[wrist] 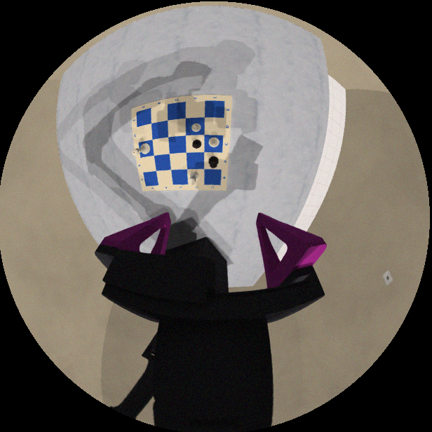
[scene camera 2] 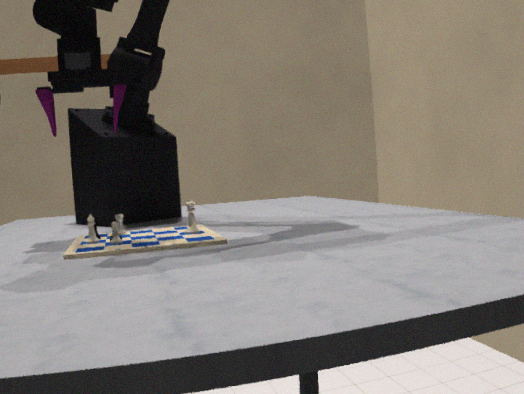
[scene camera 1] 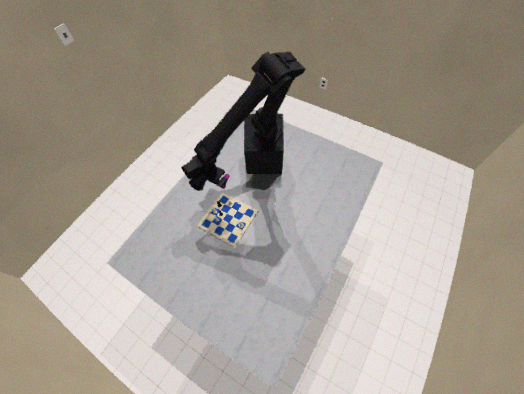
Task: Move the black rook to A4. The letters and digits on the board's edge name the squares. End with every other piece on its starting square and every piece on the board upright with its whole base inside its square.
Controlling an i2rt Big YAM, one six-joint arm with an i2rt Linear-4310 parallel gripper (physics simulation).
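Where they show: gripper, between the fingertips: [scene camera 2: 85, 134] [scene camera 1: 215, 183]; arm's base, origin of its link: [scene camera 2: 128, 121] [scene camera 1: 268, 130].
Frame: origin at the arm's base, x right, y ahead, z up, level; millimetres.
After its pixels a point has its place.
Observation:
The chessboard [scene camera 1: 232, 238] {z -228, x -126, y 481 mm} [scene camera 2: 145, 244] {z -228, x -49, y 490 mm} [wrist: 162, 162] has blue and cream squares. In the wrist view one black piece [wrist: 197, 144] stands at about C2 and another black piece [wrist: 213, 161] at about B1. Both also show dark in scene camera 1; I cannot tell which is the rook. No piece stands on the cream square at A4. My gripper [scene camera 1: 216, 180] {z -59, x 43, y 359 mm} [scene camera 2: 85, 133] {z -59, x 43, y 359 mm} [wrist: 213, 217] is open and empty, high above the table, toward the robot's base from the board. In scene camera 2 the black pieces are mostly hidden behind white ones.
White pieces stand at about C1 [wrist: 213, 142], D2 [wrist: 196, 127], A2 [wrist: 194, 177] and C5 [wrist: 145, 148]. The C1 piece is close to both black ones. The black base block [scene camera 1: 263, 150] {z -45, x -29, y 85 mm} [scene camera 2: 127, 175] {z -129, x 1, y 111 mm} stands behind the board on the grey table [scene camera 1: 300, 200] {z -234, x -280, y 119 mm} [scene camera 2: 250, 300] {z -234, x -143, y 804 mm}.

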